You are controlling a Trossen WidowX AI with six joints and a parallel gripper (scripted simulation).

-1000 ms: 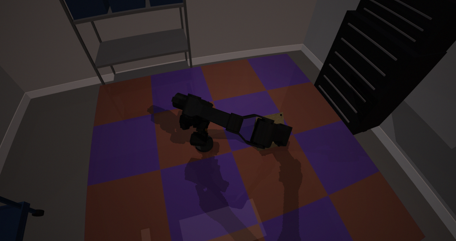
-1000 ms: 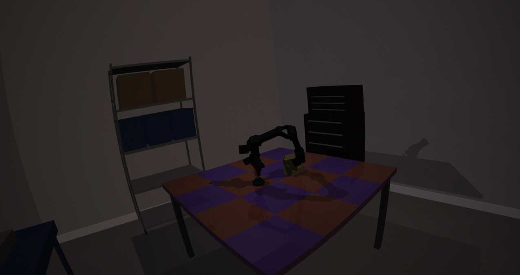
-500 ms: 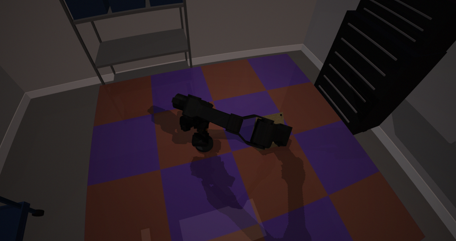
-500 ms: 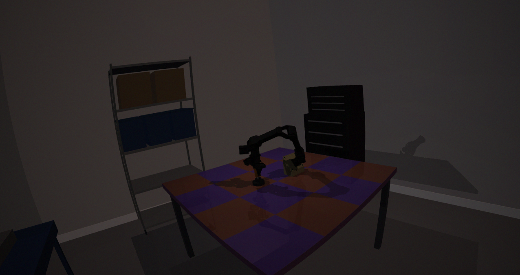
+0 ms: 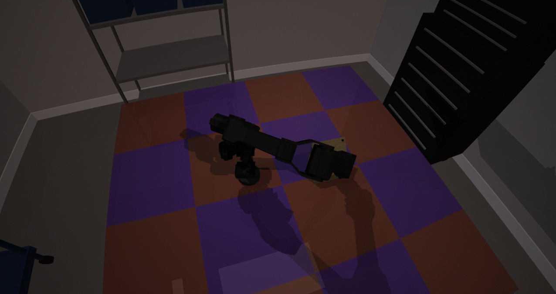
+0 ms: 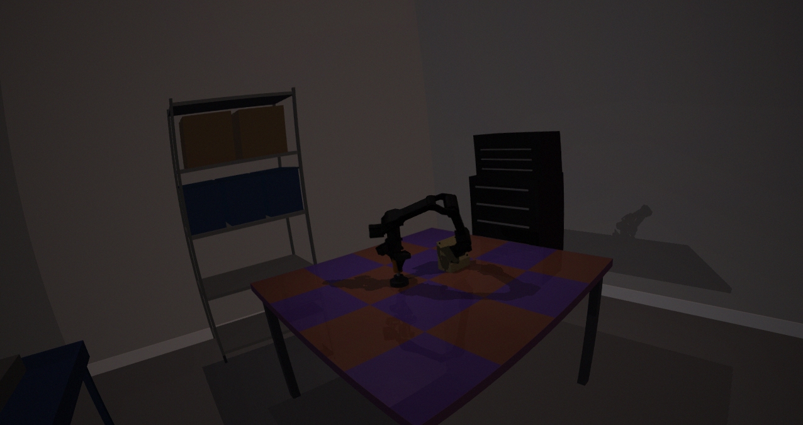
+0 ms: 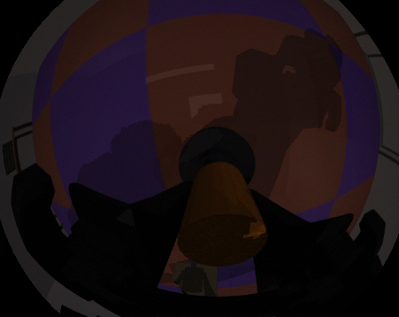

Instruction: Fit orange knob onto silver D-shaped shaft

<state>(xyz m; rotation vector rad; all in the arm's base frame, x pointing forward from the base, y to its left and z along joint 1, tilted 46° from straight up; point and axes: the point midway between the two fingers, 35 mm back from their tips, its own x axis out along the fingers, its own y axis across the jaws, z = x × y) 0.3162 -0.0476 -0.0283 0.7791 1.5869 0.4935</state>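
Right now my gripper tip is 3 cm below the orange knob. Round my gripper tip: dark round pedestal: 4 cm below.
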